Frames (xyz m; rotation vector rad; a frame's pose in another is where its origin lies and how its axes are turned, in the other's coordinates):
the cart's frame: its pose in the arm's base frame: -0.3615 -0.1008 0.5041 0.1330 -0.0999 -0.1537
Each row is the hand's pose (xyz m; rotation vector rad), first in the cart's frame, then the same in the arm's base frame.
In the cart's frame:
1: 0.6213 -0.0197 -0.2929 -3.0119 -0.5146 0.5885
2: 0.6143 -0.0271 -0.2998 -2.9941 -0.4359 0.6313
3: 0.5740 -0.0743 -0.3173 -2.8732 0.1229 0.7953
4: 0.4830 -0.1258 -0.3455 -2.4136 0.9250 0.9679
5: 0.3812 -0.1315 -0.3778 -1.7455 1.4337 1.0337
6: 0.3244 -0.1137 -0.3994 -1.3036 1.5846 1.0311
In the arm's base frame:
1: 0.2785 -0.1825 0.2677 -2.9301 -0.3082 0.3803
2: 0.2713 -0.1878 0.2592 -2.9046 -0.2386 0.4241
3: 0.2267 -0.2254 0.2318 -2.7322 0.2646 0.6066
4: 0.1328 -0.2579 0.1887 -2.2228 0.9626 0.8187
5: 0.0354 -0.2433 0.1470 -1.5451 1.3809 0.9256
6: -0.0155 -0.2141 0.1232 -1.1087 1.4901 0.9446

